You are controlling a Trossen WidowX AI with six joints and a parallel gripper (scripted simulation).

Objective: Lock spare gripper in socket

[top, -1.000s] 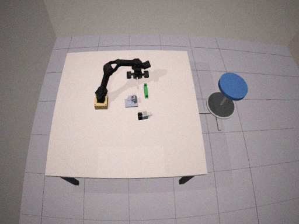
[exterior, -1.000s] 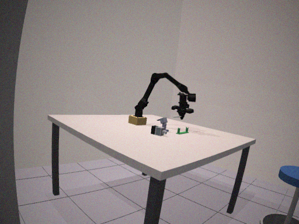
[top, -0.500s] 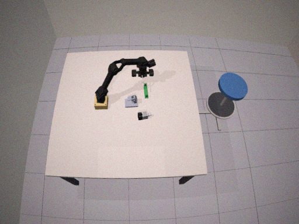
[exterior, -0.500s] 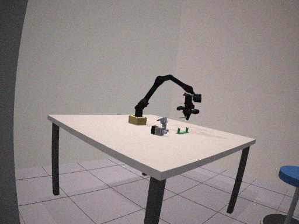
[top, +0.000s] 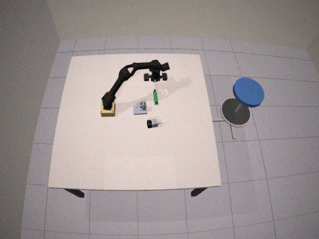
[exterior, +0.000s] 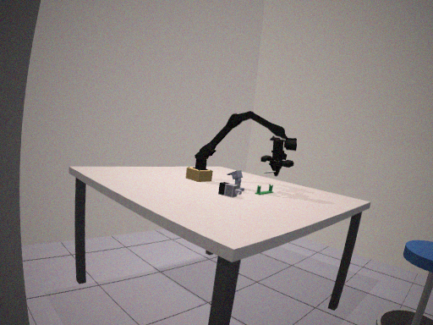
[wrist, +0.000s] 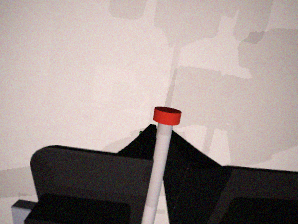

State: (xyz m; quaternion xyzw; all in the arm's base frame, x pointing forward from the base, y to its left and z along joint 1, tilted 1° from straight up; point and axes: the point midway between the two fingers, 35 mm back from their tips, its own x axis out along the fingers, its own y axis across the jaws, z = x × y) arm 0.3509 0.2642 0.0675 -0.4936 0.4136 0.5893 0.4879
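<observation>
Right now the green cradle is 20 mm ahead of my gripper tip, 100 mm to the right of it and 70 mm below it. Also, from my gripper tip: spare gripper: 30 mm ahead, 360 mm to the right, 60 mm below; then socket: 80 mm behind, 230 mm to the right, 40 mm below.
</observation>
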